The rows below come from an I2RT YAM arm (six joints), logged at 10 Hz.
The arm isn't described. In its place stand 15 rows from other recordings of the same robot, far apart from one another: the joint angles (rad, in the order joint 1, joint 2, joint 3, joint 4, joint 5, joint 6), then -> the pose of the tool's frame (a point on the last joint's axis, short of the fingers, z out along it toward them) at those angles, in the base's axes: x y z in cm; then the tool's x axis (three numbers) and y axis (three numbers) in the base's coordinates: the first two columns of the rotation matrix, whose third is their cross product.
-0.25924, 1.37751, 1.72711, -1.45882, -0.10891, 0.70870 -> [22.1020, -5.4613, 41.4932, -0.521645, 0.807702, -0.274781, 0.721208, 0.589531, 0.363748]
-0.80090, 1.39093, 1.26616, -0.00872, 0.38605, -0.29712 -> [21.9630, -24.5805, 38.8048, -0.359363, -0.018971, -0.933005, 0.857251, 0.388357, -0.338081]
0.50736, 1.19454, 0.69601, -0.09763, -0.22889, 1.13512 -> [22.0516, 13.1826, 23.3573, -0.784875, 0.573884, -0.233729, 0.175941, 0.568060, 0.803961]
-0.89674, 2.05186, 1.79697, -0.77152, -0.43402, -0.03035 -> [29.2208, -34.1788, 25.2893, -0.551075, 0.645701, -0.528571, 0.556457, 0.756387, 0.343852]
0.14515, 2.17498, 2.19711, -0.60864, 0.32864, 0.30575 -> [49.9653, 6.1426, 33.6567, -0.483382, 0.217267, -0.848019, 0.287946, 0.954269, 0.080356]
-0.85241, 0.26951, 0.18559, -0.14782, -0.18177, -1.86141 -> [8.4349, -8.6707, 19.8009, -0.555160, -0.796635, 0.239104, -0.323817, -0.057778, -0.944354]
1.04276, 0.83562, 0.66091, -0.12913, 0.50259, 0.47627 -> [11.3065, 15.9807, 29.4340, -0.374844, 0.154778, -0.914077, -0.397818, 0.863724, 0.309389]
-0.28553, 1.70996, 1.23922, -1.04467, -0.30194, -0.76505 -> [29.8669, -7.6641, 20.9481, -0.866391, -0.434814, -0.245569, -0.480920, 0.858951, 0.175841]
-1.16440, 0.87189, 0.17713, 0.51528, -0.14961, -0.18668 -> [7.7695, -16.7115, 18.5355, -0.227159, 0.063579, -0.971780, 0.822445, 0.546901, -0.156470]
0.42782, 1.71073, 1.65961, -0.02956, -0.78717, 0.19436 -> [35.6554, 19.0300, 41.4334, -0.252585, 0.034656, -0.966954, -0.903497, 0.349183, 0.248524]
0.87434, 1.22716, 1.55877, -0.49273, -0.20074, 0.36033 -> [15.5345, 19.6830, 48.1093, -0.405861, 0.053248, -0.912382, -0.785303, 0.490359, 0.377950]
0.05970, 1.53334, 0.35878, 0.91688, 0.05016, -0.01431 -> [26.5593, 1.4087, 14.6538, -0.254198, -0.029511, -0.966702, -0.014831, 0.999536, -0.026613]
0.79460, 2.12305, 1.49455, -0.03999, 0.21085, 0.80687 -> [33.9730, 33.5406, 17.5306, -0.721167, 0.273377, -0.636540, -0.089544, 0.874352, 0.476959]
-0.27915, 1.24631, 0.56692, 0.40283, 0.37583, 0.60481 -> [25.3230, -8.6177, 22.7217, 0.122821, 0.515013, -0.848337, 0.639305, 0.612761, 0.464556]
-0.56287, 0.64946, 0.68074, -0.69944, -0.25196, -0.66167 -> [12.1361, -6.6079, 27.3585, -0.629219, -0.306569, -0.714212, -0.044806, 0.931702, -0.360450]
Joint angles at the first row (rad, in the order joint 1, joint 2, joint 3, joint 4, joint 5, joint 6):
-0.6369 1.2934 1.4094 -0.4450 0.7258 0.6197
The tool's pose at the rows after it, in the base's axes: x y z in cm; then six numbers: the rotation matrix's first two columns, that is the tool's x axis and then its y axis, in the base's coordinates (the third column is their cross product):
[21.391, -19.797, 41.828, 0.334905, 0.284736, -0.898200, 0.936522, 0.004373, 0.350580]
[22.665, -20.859, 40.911, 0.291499, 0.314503, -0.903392, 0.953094, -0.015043, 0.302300]
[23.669, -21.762, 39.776, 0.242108, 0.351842, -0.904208, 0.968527, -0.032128, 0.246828]
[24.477, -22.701, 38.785, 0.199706, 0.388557, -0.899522, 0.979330, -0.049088, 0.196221]
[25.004, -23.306, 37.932, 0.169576, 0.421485, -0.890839, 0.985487, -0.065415, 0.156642]
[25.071, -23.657, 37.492, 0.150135, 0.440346, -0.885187, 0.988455, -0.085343, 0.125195]
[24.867, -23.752, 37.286, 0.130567, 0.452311, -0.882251, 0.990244, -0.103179, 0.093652]
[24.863, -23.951, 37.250, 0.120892, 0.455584, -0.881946, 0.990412, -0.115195, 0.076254]
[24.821, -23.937, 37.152, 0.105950, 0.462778, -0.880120, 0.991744, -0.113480, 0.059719]
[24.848, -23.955, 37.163, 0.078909, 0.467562, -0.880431, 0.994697, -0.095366, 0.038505]
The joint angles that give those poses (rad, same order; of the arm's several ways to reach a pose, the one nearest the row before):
-0.6621 1.3414 1.4422 -0.4770 0.7647 0.6392
-0.6632 1.4067 1.4784 -0.5102 0.7723 0.6392
-0.6659 1.4628 1.5051 -0.5522 0.7753 0.6395
-0.6731 1.5173 1.5379 -0.5983 0.7746 0.6426
-0.6773 1.5574 1.5623 -0.6449 0.7754 0.6544
-0.6834 1.5784 1.5791 -0.6857 0.7837 0.6636
-0.6884 1.5852 1.5879 -0.7234 0.7967 0.6666
-0.6922 1.5959 1.6017 -0.7433 0.8070 0.6670
-0.6926 1.5974 1.6028 -0.7551 0.8078 0.6601
-0.6930 1.5975 1.6028 -0.7521 0.8013 0.6304

